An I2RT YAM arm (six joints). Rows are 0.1 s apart.
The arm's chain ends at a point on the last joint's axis. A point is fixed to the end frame.
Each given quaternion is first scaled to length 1.
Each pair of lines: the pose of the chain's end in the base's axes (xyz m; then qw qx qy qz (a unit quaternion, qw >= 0)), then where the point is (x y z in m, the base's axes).
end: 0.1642 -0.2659 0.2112 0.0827 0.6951 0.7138 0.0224
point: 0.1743 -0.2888 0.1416
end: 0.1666 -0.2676 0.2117 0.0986 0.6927 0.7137 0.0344
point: 0.1795 -0.2909 0.1427
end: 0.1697 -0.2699 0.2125 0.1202 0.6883 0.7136 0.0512
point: 0.1866 -0.2935 0.1444
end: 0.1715 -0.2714 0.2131 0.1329 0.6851 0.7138 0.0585
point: 0.1904 -0.2954 0.1457
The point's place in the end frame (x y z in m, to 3 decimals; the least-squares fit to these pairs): -0.017 -0.001 0.072
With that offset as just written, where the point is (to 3 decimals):
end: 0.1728 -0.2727 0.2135 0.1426 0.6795 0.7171 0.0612
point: 0.193 -0.297 0.147
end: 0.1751 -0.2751 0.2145 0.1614 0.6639 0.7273 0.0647
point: 0.198 -0.301 0.149
